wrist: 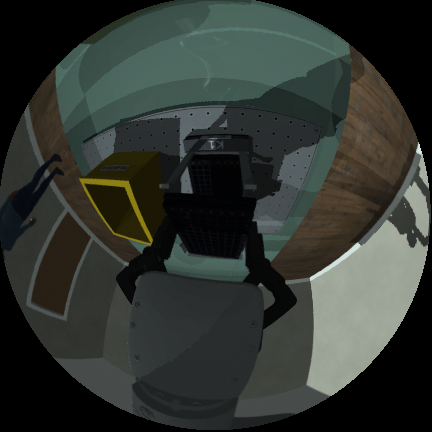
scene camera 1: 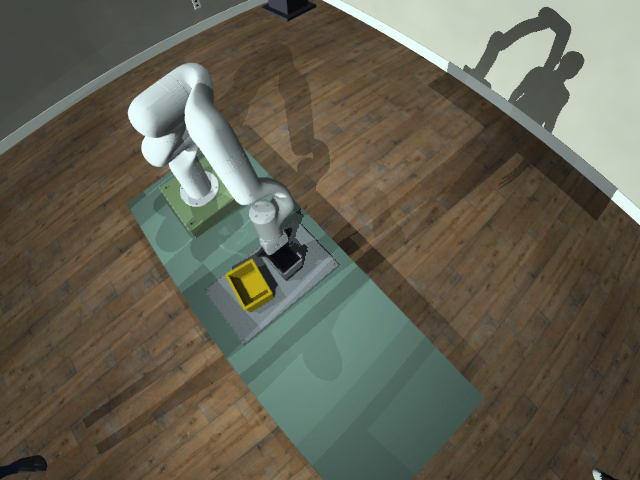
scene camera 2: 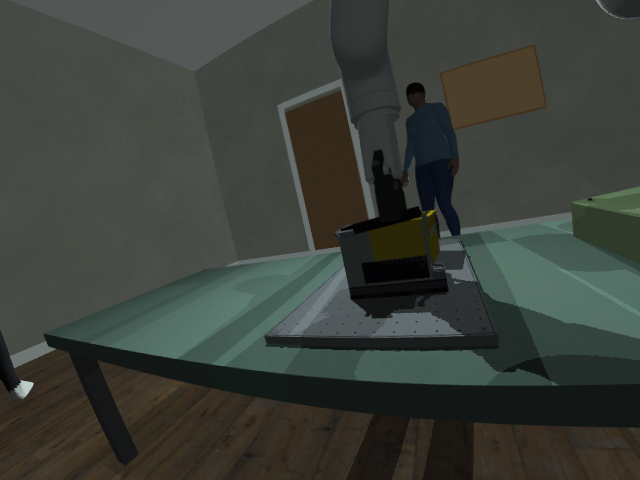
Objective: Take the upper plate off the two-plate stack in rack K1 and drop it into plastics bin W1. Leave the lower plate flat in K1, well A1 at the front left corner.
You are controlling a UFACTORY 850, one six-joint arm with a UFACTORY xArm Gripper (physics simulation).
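Observation:
My gripper is shut on the black upper plate, one finger at each side. In the wrist view the plate is raised off the lower plate and looks roughly level; its exact height over the rack walls is hard to tell. Grey rack K1 stands below. The black lower plate is inside the rack, partly hidden by the upper one; it looks flat. The yellow plastics bin W1 stands beside the rack, and no plate shows inside it.
The rack and bin stand on a grey perforated board on a green table. The arm's green base block is at one end. The bin wall rises close to the rack's side. A person stands beyond the table.

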